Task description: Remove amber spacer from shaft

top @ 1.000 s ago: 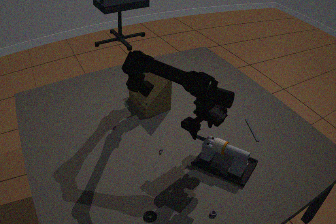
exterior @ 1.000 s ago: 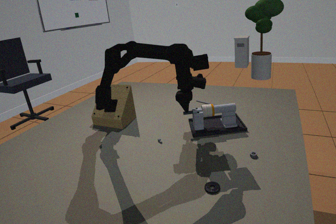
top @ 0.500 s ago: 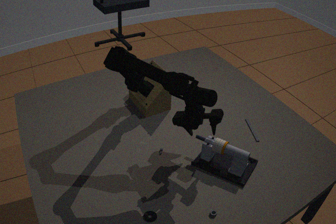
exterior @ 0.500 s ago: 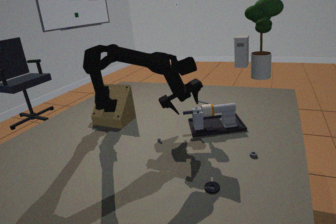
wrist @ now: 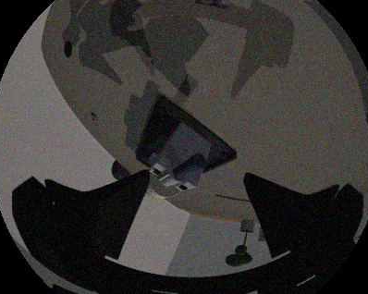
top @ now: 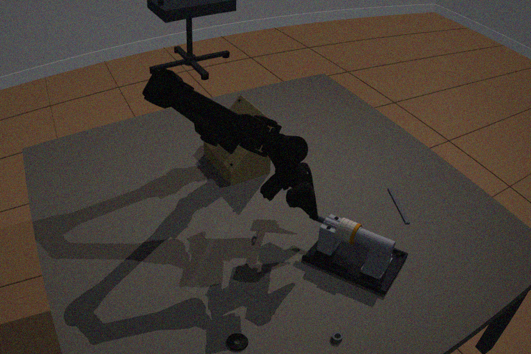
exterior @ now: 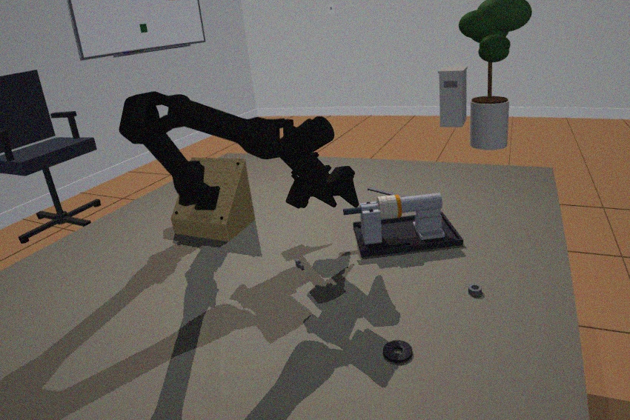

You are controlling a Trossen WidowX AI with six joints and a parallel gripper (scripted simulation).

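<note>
My gripper tip is 70 mm short of the shaft, 20 mm to the right of it and 10 mm above it. The rest, counted from my gripper tip: amber spacer: 110 mm ahead, 40 mm to the left, 10 mm below; then cream spacer: 90 mm ahead, 30 mm to the left, 10 mm below; then thin dark rod: 50 mm ahead, 290 mm to the left, 90 mm below.
</note>
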